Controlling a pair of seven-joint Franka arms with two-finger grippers.
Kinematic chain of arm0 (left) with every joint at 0, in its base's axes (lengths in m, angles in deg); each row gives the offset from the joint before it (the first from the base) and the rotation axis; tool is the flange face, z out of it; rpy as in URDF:
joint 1: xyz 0 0 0.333 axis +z
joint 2: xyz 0 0 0 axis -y
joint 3: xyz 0 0 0.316 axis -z
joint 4: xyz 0.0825 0 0 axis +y
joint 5: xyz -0.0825 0 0.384 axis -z
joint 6: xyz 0 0 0 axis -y
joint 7: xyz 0.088 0 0 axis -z
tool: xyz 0 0 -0.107 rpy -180 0 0
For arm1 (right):
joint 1: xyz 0 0 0.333 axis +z
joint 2: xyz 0 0 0 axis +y
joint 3: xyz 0 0 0.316 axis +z
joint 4: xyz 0.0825 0 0 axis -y
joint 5: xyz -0.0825 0 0.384 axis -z
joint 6: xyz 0 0 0 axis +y
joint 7: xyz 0.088 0 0 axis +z
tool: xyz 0 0 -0.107 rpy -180 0 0
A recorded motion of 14 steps. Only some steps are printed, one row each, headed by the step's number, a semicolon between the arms.
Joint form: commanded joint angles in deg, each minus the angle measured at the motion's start. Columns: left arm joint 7, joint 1, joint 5, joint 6, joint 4, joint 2, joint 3; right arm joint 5, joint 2, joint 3, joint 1, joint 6, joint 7, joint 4.
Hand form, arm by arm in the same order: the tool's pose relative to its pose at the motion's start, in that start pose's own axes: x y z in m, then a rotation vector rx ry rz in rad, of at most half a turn. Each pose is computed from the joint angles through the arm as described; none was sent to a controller.
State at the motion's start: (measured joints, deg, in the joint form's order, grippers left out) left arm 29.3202 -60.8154 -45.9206 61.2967 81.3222 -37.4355 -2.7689; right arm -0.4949 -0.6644 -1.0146 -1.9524 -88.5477 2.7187 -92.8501
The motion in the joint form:
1: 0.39 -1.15 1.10 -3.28 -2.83 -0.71 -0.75; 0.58 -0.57 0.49 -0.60 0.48 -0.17 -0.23
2: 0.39 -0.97 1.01 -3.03 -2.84 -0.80 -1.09; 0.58 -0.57 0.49 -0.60 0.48 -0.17 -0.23
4: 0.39 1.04 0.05 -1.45 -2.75 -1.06 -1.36; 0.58 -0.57 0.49 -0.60 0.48 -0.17 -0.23
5: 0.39 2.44 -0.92 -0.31 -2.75 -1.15 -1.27; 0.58 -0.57 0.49 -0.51 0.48 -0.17 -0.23
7: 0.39 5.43 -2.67 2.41 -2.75 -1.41 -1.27; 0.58 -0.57 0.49 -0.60 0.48 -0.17 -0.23
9: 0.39 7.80 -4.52 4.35 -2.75 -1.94 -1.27; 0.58 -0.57 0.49 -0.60 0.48 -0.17 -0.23
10: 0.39 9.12 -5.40 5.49 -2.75 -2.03 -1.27; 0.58 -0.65 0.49 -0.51 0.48 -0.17 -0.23
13: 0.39 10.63 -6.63 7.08 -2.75 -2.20 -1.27; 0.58 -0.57 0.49 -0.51 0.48 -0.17 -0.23
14: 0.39 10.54 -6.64 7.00 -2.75 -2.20 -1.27; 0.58 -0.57 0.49 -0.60 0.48 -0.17 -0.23
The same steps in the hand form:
1: -0.0102 0.0016 -0.0102 -0.0288 -0.0149 -0.0098; -0.0041 0.0019 -0.0026 -0.0099 -0.0029 0.0052
2: -0.0098 -0.0020 -0.0069 -0.0314 -0.0167 -0.0148; -0.0041 0.0019 -0.0026 -0.0099 -0.0029 0.0052
4: -0.0076 -0.0206 0.0101 -0.0401 -0.0157 -0.0330; -0.0041 0.0019 -0.0026 -0.0099 -0.0029 0.0052
5: -0.0072 -0.0327 0.0200 -0.0391 -0.0124 -0.0463; -0.0041 0.0011 -0.0026 -0.0100 -0.0029 0.0036
7: -0.0059 -0.0583 0.0430 -0.0396 -0.0025 -0.0728; -0.0041 0.0019 -0.0026 -0.0099 -0.0029 0.0052
9: -0.0030 -0.0777 0.0635 -0.0351 -0.0069 -0.0925; -0.0041 0.0019 -0.0026 -0.0099 -0.0029 0.0052
10: -0.0034 -0.0884 0.0745 -0.0338 -0.0050 -0.1043; -0.0045 0.0011 -0.0034 -0.0100 -0.0015 0.0036
13: -0.0033 -0.1009 0.0872 -0.0263 -0.0017 -0.1181; -0.0041 0.0011 -0.0026 -0.0100 -0.0029 0.0036
14: -0.0033 -0.1003 0.0864 -0.0255 -0.0026 -0.1177; -0.0041 0.0019 -0.0026 -0.0099 -0.0029 0.0052

